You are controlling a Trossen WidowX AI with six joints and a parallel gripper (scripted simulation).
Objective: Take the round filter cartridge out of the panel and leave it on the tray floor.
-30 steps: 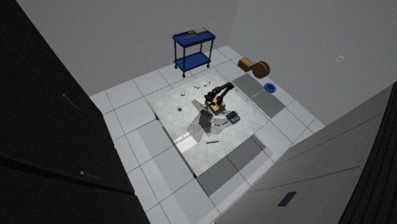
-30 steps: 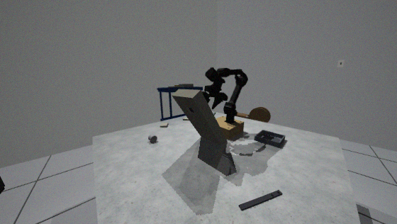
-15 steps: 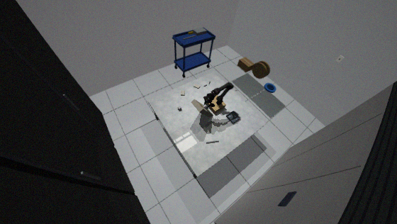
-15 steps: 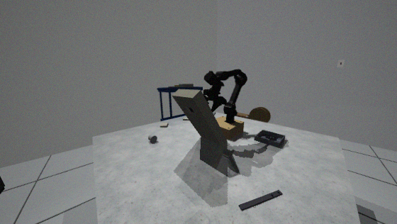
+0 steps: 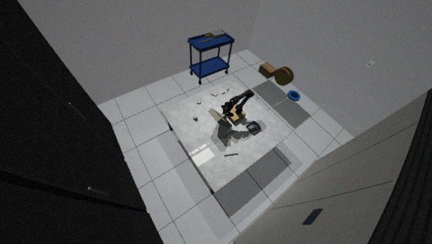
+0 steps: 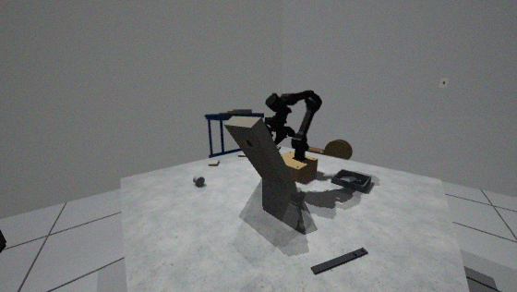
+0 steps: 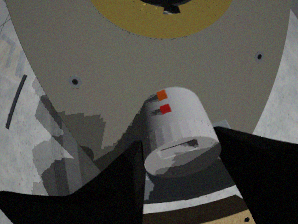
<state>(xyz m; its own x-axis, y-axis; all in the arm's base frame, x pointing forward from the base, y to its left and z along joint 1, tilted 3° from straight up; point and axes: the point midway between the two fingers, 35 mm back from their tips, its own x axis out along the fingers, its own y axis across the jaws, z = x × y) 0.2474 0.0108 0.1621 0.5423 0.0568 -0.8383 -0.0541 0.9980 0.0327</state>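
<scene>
Now: gripper tip 40 mm short of the service panel and 20 mm above it. Round my gripper tip: round filter cartridge right at my gripper tip; tray 350 mm behind, 260 mm to the left, 190 mm below.
</scene>
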